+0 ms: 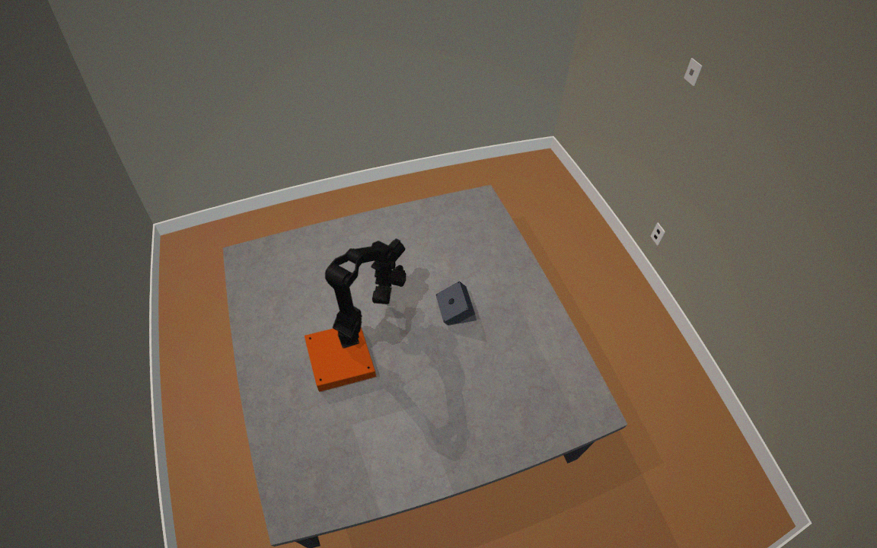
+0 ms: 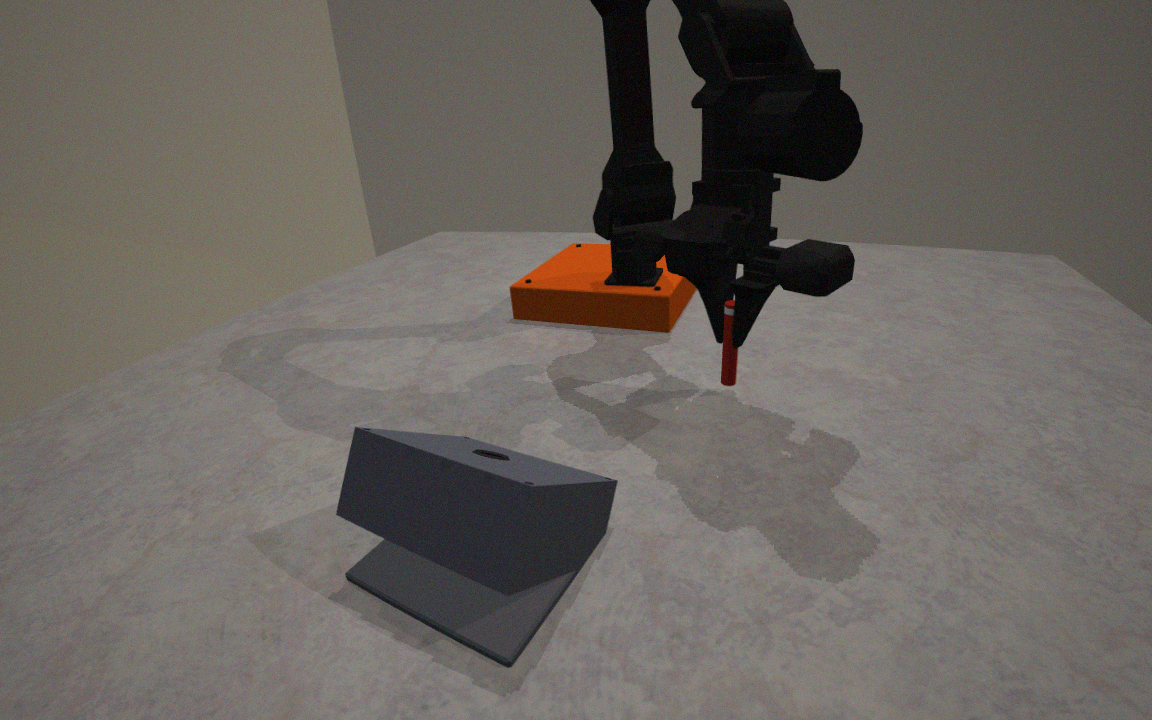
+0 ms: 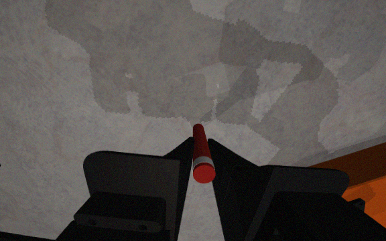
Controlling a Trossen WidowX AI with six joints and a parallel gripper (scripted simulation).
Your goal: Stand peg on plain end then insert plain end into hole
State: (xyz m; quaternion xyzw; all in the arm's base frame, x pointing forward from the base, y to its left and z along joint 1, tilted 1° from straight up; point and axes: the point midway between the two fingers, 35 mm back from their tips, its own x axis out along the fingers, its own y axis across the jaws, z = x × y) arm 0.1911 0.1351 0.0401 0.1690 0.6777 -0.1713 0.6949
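Right now the sloped grey panel is 23 cm ahead of my gripper tip, 13 cm to the right of it and 1 cm below it. The rest, counted from my gripper tip: red peg: 2 cm above.
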